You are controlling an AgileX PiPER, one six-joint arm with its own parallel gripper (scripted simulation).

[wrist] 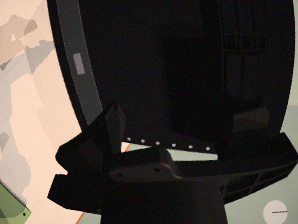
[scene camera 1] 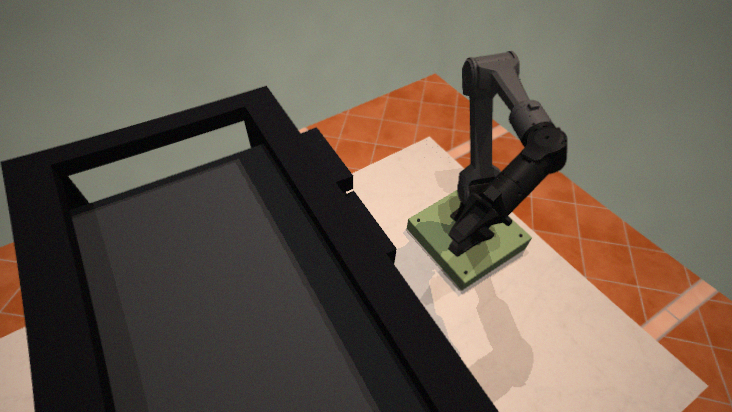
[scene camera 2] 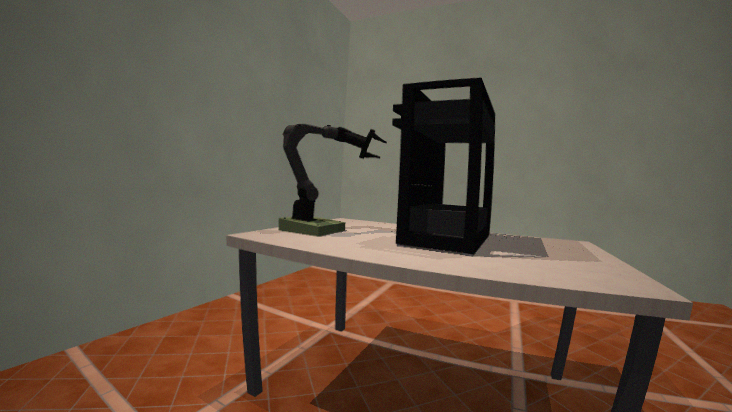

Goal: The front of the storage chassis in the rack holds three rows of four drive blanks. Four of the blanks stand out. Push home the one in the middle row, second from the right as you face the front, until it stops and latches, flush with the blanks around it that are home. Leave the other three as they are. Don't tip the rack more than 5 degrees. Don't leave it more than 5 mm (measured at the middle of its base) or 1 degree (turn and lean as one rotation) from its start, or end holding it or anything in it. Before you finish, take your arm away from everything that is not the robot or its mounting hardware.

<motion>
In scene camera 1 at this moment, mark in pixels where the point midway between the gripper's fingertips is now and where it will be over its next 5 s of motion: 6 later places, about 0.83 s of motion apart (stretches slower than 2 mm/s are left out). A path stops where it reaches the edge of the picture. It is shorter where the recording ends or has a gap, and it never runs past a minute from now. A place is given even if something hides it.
The gripper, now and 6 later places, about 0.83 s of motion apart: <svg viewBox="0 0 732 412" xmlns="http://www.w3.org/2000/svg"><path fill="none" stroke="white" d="M453 246L421 172L385 166L363 166L415 199L378 221L362 228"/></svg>
</motion>
